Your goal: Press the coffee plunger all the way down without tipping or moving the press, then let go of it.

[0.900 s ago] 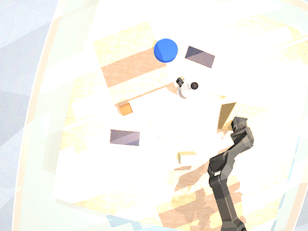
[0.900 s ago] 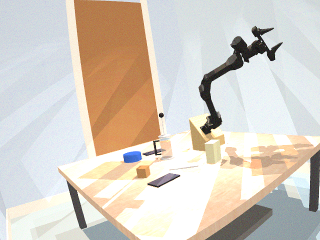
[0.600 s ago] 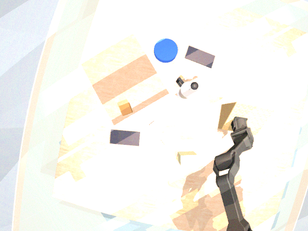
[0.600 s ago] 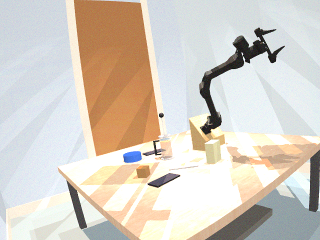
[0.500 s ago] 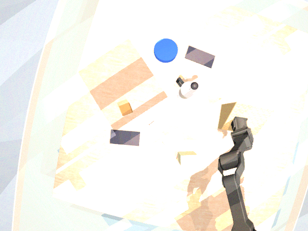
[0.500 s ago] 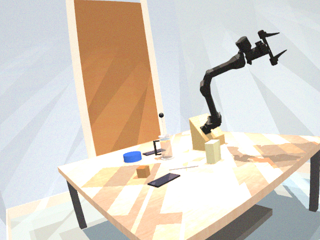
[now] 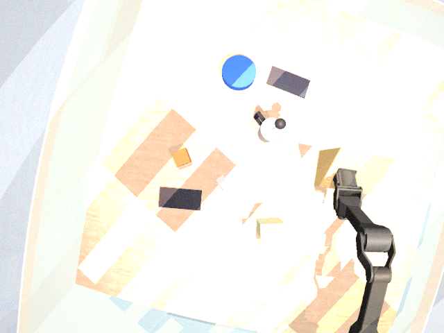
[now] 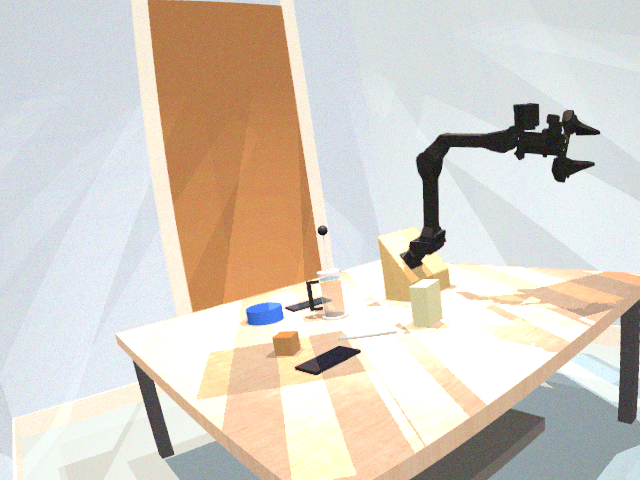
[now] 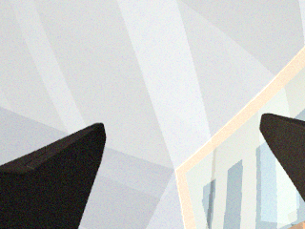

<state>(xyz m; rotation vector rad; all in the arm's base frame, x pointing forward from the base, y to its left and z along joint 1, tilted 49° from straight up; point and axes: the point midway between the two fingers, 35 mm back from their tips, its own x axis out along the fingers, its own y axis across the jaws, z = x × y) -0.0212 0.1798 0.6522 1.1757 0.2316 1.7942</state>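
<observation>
Now: the coffee press 290 mm ahead of my gripper tip, 760 mm to the right of it and 280 mm below it. The rest, counted from my gripper tip: pale block: 220 mm ahead, 430 mm to the right, 350 mm below; orange cube: 560 mm ahead, 630 mm to the right, 380 mm below.
</observation>
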